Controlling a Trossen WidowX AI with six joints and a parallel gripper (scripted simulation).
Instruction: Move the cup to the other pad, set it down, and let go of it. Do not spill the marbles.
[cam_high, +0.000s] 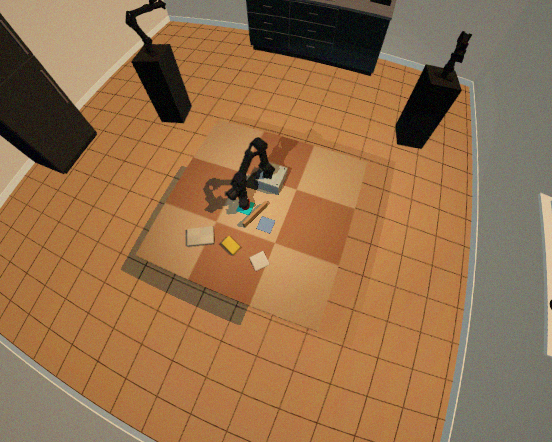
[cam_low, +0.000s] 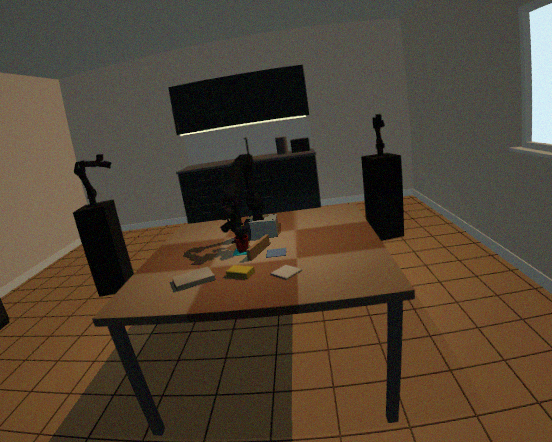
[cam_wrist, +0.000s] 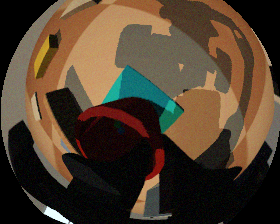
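Now: the teal pad 3 cm ahead of my gripper tip, 1 cm to the left of it and 6 cm below it. From my gripper tip the other things lie so: pale blue pad: 14 cm ahead, 17 cm to the left, 6 cm below; red cup: 3 cm ahead, 1 cm to the left; wooden bar: 8 cm ahead, 9 cm to the left, 3 cm below.
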